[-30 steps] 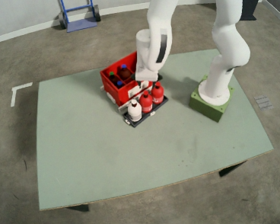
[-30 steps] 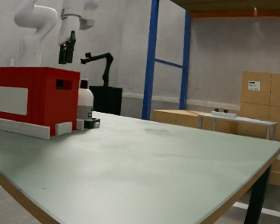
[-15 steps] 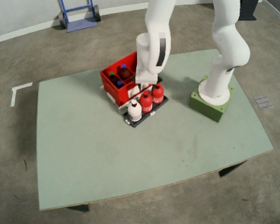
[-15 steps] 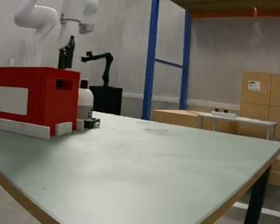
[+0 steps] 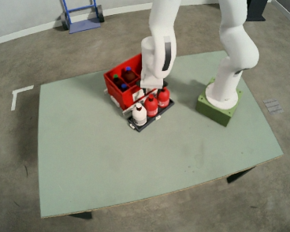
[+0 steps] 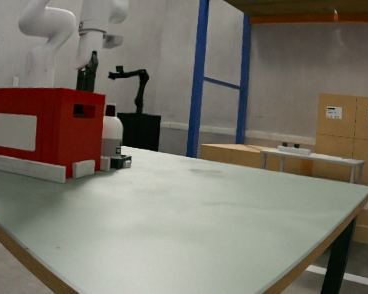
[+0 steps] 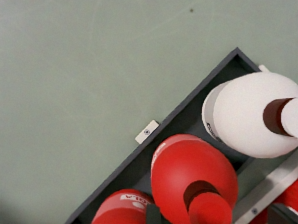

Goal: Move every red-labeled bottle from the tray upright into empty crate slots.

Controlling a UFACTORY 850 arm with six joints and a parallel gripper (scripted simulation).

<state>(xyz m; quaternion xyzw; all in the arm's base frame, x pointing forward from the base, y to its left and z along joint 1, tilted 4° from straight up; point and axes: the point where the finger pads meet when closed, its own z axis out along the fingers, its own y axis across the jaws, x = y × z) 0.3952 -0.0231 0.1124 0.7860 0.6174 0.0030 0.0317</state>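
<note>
My gripper is now 7 cm short of the white bottle, 4 cm to the right of it and 11 cm above it. From my hand the other things lie so: red crate (7 cm ahead, 17 cm to the right, 11 cm below); then dark grey tray (19 cm below); then red-capped bottle (7 cm behind, 5 cm to the right, 11 cm below).
</note>
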